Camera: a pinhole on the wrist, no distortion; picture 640 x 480 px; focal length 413.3 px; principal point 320.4 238.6 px. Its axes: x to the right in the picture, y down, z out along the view. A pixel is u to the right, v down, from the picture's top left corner.
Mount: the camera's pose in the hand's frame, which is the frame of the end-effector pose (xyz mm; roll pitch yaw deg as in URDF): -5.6 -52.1 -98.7 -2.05 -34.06 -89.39
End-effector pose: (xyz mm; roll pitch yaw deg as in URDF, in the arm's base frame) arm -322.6 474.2 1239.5 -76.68 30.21 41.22
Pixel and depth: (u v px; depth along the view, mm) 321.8 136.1 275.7
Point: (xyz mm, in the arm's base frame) -491.6 528.3 1212.9
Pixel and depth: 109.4 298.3 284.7
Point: -443.2 508.5 1037.6
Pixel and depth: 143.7 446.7 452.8
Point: -446.7 683.9 851.3
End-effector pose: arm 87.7 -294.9 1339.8 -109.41 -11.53 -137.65
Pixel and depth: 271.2 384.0 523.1
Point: 14.5 -606.2 1014.0
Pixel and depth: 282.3 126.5 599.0
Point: 294.3 -431.6 883.3
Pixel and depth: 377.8 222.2 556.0
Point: 262.0 -565.7 1025.0
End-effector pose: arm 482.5 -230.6 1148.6 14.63 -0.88 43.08
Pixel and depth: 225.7 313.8 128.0
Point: 467.4 -183.4 1150.4
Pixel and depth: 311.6 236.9 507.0
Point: 379.0 -117.4 1514.3
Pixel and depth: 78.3 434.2 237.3
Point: 438.0 -19.8 1215.6
